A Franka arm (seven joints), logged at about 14 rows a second.
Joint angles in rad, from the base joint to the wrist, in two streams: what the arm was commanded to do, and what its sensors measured. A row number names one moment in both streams.
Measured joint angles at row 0: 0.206, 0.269, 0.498, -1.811, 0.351, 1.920, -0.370
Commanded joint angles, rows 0 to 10: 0.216, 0.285, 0.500, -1.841, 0.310, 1.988, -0.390; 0.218, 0.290, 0.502, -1.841, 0.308, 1.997, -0.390; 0.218, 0.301, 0.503, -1.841, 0.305, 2.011, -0.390; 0.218, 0.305, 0.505, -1.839, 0.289, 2.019, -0.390; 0.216, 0.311, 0.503, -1.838, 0.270, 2.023, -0.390; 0.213, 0.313, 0.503, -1.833, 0.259, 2.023, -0.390; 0.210, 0.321, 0.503, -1.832, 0.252, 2.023, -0.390; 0.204, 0.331, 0.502, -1.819, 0.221, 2.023, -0.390; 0.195, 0.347, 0.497, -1.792, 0.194, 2.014, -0.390; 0.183, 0.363, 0.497, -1.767, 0.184, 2.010, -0.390; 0.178, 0.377, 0.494, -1.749, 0.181, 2.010, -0.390
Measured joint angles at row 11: 0.199, 0.313, 0.499, -1.815, 0.221, 2.007, -0.372
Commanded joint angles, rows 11 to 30: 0.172, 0.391, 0.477, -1.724, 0.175, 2.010, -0.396; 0.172, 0.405, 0.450, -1.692, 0.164, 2.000, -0.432; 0.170, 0.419, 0.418, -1.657, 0.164, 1.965, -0.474; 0.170, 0.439, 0.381, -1.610, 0.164, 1.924, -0.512; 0.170, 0.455, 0.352, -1.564, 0.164, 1.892, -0.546; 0.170, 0.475, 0.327, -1.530, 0.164, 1.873, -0.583; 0.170, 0.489, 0.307, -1.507, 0.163, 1.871, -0.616; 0.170, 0.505, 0.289, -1.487, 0.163, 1.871, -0.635; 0.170, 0.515, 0.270, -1.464, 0.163, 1.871, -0.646; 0.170, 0.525, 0.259, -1.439, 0.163, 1.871, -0.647; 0.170, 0.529, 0.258, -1.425, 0.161, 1.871, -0.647; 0.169, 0.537, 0.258, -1.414, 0.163, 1.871, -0.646; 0.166, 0.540, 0.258, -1.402, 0.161, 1.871, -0.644; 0.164, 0.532, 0.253, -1.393, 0.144, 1.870, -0.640; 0.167, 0.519, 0.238, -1.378, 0.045, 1.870, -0.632; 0.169, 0.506, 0.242, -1.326, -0.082, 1.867, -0.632; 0.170, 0.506, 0.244, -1.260, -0.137, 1.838, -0.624; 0.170, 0.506, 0.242, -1.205, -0.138, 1.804, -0.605; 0.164, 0.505, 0.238, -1.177, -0.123, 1.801, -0.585; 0.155, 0.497, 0.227, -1.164, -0.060, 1.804, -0.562
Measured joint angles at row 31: 0.158, 0.496, 0.243, -1.235, -0.089, 1.838, -0.608
